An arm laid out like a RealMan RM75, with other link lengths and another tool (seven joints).
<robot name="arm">
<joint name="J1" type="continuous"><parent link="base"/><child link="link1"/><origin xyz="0 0 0.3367" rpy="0 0 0"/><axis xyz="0 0 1"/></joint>
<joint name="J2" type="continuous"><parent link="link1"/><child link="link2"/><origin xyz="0 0 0" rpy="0 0 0"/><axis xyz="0 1 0"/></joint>
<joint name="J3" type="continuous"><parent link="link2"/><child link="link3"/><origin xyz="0 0 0.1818" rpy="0 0 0"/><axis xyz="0 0 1"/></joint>
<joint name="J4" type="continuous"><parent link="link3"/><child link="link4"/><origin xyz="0 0 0" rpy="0 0 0"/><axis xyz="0 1 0"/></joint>
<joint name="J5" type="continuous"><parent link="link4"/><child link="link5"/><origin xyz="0 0 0.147" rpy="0 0 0"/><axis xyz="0 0 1"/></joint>
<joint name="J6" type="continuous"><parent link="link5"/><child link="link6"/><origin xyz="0 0 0" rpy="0 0 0"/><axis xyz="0 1 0"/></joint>
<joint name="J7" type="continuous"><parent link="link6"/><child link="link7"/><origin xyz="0 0 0.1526" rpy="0 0 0"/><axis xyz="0 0 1"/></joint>
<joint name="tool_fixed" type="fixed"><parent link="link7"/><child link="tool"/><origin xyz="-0.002 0.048 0.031" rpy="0 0.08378 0.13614"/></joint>
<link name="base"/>
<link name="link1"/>
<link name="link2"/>
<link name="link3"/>
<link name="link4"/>
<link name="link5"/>
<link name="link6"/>
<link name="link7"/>
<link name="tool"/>
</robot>
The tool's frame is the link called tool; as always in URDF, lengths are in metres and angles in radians. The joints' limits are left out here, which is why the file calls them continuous.
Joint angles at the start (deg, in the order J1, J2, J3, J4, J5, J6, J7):
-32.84 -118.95 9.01 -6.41 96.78 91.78 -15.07
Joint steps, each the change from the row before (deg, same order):
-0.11 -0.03 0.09 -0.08 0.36 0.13 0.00
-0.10 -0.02 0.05 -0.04 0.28 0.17 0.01
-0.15 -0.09 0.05 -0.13 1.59 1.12 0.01
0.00 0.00 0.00 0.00 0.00 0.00 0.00
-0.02 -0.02 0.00 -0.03 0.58 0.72 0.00
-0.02 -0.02 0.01 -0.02 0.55 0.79 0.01
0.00 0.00 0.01 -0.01 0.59 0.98 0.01
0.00 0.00 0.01 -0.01 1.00 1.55 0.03
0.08 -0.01 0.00 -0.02 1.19 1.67 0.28
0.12 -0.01 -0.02 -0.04 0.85 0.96 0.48
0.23 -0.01 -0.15 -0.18 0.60 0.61 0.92
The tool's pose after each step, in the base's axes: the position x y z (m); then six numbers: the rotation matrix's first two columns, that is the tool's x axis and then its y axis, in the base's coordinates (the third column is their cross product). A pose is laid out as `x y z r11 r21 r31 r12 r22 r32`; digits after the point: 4 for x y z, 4 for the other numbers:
-0.0906 0.2500 0.0932 0.5679 -0.4387 0.6964 0.4010 -0.5915 -0.6996
-0.0896 0.2490 0.0926 0.5649 -0.4403 0.6979 0.3966 -0.5968 -0.6975
-0.0855 0.2432 0.0906 0.5487 -0.4480 0.7058 0.3769 -0.6211 -0.6872
-0.0855 0.2432 0.0906 0.5487 -0.4480 0.7058 0.3769 -0.6211 -0.6872
-0.0836 0.2405 0.0906 0.5391 -0.4539 0.7095 0.3694 -0.6296 -0.6835
-0.0817 0.2378 0.0908 0.5285 -0.4606 0.7131 0.3618 -0.6377 -0.6800
-0.0797 0.2347 0.0914 0.5157 -0.4689 0.7171 0.3533 -0.6462 -0.6765
-0.0765 0.2296 0.0924 0.4950 -0.4812 0.7235 0.3387 -0.6599 -0.6707
-0.0737 0.2236 0.0930 0.4740 -0.4951 0.7281 0.3205 -0.6732 -0.6664
-0.0724 0.2197 0.0929 0.4637 -0.5050 0.7280 0.3065 -0.6795 -0.6666
-0.0722 0.2172 0.0925 0.4598 -0.5163 0.7225 0.2965 -0.6777 -0.6730

